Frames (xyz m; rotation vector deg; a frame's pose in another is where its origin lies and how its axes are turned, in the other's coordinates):
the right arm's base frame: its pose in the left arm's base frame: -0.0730 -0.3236 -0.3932 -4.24 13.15 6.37
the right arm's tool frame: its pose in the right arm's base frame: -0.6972 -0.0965 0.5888 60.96 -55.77 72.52
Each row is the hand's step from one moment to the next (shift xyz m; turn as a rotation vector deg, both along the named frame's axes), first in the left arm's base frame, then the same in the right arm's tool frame.
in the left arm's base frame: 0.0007 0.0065 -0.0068 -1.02 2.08 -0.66
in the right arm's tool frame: -0.0038 -0.0033 -0.0080 -0.17 0.58 -2.33
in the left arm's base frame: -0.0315 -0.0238 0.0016 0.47 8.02 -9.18
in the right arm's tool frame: -0.0145 0.0325 0.0171 -5.56 -3.93 -10.12
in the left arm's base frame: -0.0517 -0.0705 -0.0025 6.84 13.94 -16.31
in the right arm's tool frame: -0.0388 0.0547 0.0561 -8.45 -12.66 -16.60
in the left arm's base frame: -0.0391 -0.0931 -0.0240 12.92 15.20 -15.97
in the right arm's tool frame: -0.0626 0.0384 0.0733 -6.17 -18.45 -16.57
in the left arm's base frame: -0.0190 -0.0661 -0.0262 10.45 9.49 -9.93
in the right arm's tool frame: -0.0505 0.0162 0.0510 -3.20 -13.77 -9.90
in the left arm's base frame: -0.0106 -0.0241 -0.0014 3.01 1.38 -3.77
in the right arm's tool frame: -0.0120 0.0118 0.0203 -2.20 -4.12 -1.85
